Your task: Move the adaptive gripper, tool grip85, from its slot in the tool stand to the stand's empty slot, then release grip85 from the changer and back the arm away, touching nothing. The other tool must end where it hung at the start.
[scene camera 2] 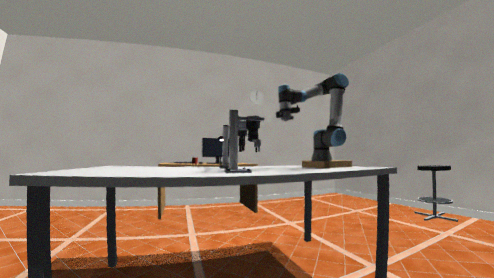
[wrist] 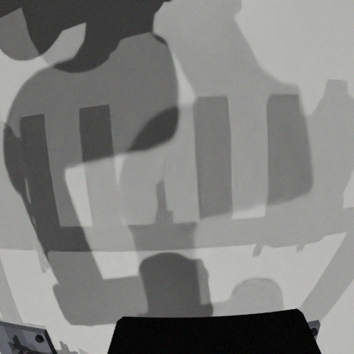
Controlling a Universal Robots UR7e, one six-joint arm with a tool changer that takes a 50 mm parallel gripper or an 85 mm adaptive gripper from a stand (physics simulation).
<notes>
I see a tool stand (scene camera 2: 235,123).
</notes>
